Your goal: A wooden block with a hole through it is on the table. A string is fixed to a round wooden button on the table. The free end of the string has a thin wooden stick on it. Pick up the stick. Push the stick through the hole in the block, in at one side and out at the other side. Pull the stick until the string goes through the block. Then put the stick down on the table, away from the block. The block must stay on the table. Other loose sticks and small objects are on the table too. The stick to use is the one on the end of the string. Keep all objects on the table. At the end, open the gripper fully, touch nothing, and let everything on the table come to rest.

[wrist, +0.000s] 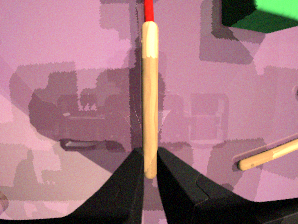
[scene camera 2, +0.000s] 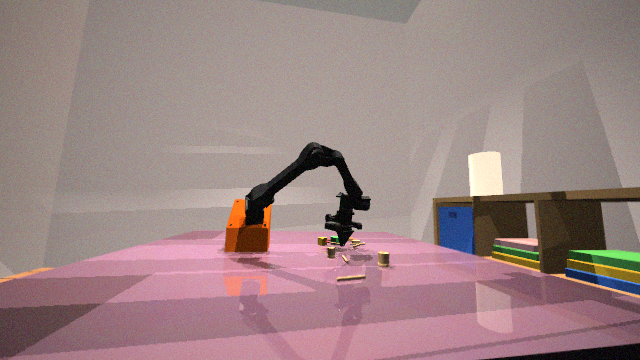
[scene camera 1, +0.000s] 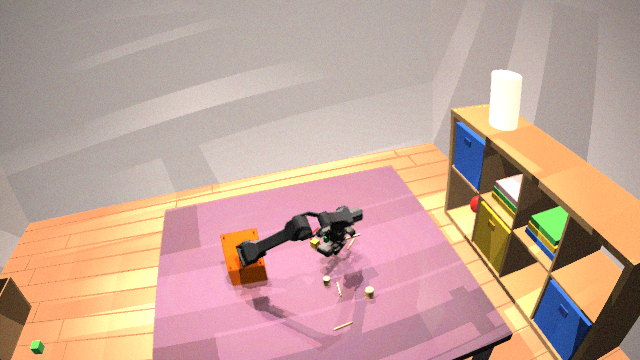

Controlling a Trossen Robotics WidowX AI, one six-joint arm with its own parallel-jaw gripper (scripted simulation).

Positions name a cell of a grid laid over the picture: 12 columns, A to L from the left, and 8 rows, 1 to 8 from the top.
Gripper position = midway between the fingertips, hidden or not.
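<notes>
You'd see the gripper (scene camera 2: G6) here, and it's also there in scene camera 1 (scene camera 1: G6) and in the wrist view (wrist: F6).
</notes>
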